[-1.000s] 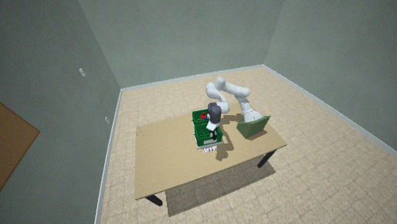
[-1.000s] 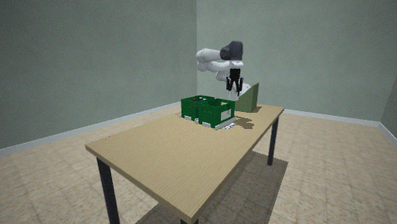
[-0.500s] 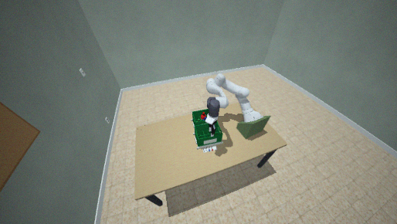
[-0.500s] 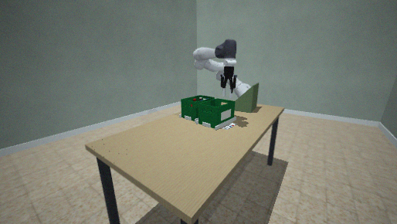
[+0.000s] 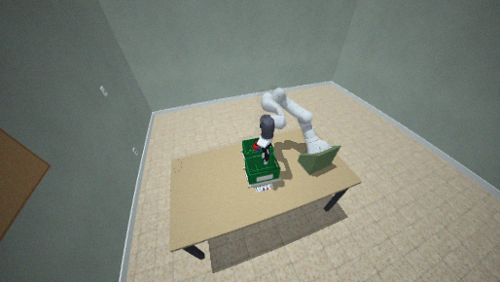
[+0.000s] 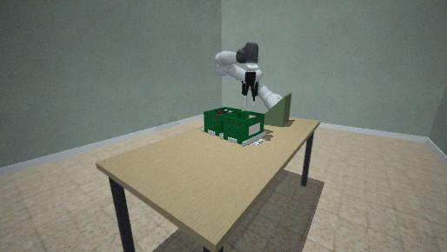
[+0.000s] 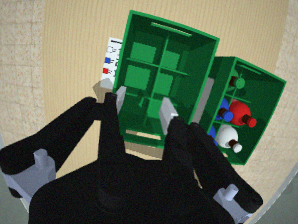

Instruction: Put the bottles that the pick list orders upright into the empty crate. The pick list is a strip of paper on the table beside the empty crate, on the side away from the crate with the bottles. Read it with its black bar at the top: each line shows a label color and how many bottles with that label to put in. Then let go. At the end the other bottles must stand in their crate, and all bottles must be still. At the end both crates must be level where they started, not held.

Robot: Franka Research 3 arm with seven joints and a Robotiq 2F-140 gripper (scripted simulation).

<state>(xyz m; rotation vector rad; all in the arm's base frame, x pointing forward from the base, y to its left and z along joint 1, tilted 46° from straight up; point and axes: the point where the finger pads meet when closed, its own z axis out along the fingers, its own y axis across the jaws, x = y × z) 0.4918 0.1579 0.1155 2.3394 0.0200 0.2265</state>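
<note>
The white-capped bottle is 11 cm behind my hand, 31 cm to the right of it and 20 cm below it. Also, from my hand: blue-capped bottle 11 cm behind, 22 cm to the right, 20 cm below; then pick list 2 cm ahead, 10 cm to the left, 28 cm below; then green-capped bottle 6 cm ahead, 22 cm to the right, 20 cm below.
</note>
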